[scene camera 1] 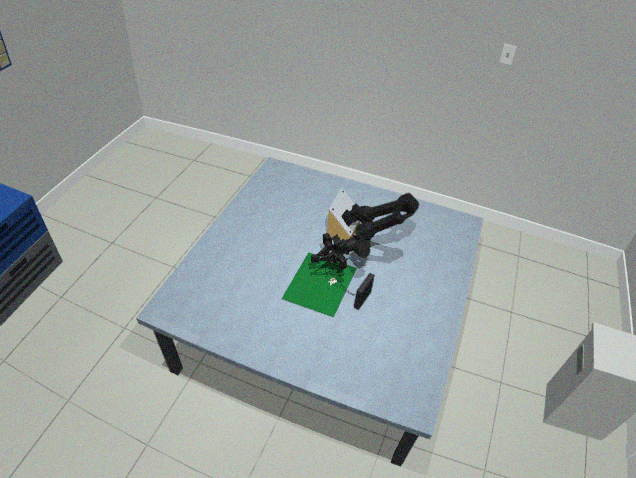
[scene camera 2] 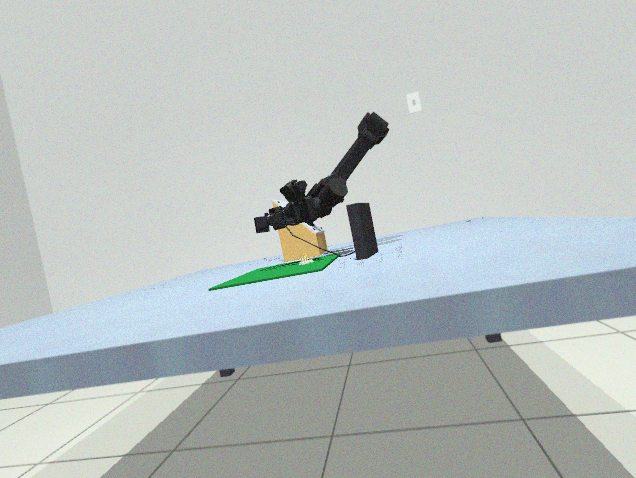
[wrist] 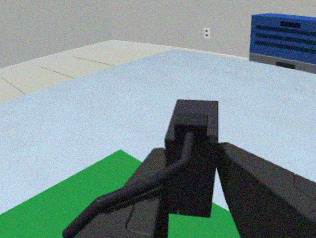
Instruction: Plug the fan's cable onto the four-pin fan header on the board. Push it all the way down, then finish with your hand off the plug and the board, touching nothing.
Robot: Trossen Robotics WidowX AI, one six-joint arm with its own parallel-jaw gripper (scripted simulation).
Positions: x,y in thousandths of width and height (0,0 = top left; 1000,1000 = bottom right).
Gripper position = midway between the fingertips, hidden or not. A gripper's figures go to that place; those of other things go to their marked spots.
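Black fan (scene camera 2: 565,449), 0.79 m from the lens. Green board (scene camera 2: 504,551), 0.83 m from the lens. My gripper (scene camera 2: 416,463), 0.94 m from the lens.
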